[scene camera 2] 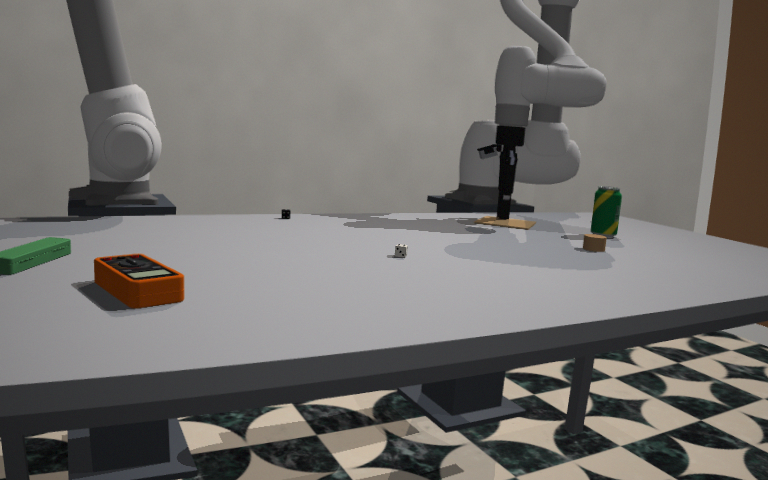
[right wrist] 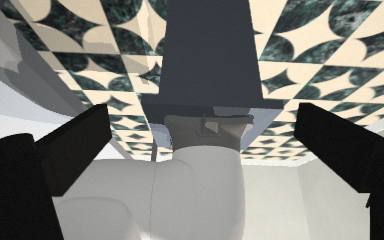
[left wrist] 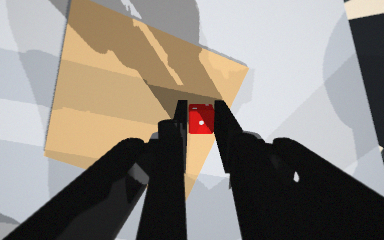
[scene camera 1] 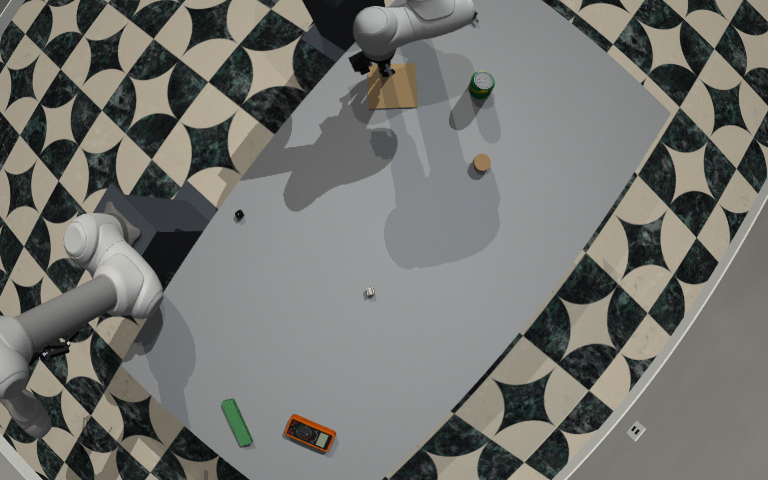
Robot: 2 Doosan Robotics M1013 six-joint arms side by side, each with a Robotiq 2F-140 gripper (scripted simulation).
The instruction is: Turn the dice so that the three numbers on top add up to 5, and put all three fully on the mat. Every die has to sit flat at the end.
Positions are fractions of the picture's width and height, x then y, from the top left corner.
Scene:
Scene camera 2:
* my left gripper: 0.65,0.46
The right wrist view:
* my right gripper: 0.53,0.50
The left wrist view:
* my left gripper: 0.52,0.48
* tan mat: 0.31,0.32
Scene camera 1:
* tan mat: 0.52,0.19

